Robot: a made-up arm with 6 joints.
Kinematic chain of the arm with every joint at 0, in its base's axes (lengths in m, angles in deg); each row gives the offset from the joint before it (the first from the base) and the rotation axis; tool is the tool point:
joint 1: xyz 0 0 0.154 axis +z
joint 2: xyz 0 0.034 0 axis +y
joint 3: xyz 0 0 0.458 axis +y
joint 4: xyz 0 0 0.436 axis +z
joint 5: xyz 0 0 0 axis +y
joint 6: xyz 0 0 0.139 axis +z
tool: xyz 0 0 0
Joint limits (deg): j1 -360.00..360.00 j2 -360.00..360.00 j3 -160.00..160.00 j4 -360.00..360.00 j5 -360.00..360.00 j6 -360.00..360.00
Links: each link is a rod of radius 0.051 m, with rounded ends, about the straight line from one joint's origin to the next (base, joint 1, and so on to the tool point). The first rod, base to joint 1, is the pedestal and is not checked.
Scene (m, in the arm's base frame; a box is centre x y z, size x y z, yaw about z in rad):
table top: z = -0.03
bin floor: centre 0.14 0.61 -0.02 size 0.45 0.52 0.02 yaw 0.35
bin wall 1: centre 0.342 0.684 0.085 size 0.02 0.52 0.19 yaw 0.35
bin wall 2: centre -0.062 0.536 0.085 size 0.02 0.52 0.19 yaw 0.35
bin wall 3: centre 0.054 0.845 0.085 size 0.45 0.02 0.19 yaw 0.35
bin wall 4: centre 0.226 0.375 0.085 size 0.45 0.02 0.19 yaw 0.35
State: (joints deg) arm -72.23 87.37 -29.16 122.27 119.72 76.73
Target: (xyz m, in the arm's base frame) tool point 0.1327 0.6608 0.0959
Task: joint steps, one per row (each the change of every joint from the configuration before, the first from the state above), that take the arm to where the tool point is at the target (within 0.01 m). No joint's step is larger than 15 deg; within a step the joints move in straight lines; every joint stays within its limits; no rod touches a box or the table.
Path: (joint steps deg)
1: -1.75 -14.13 -4.30 1.06 -2.61 0.00
2: -1.75 -14.13 -4.29 1.05 -2.61 0.00
3: -1.75 -14.13 -4.30 1.06 -2.61 0.00
4: -1.75 -14.13 -4.29 1.05 -2.61 0.00
5: -1.75 -14.14 -4.30 1.06 -2.62 0.00
6: -1.75 -14.13 -4.29 1.05 -2.61 0.00
7: -1.75 -14.13 -4.30 1.06 -2.61 0.00
8: -1.75 -14.13 -4.29 1.05 -2.61 0.00
9: -1.75 -14.13 -4.30 1.06 -2.61 0.00
10: -1.76 -14.13 -4.29 1.05 -2.61 0.00

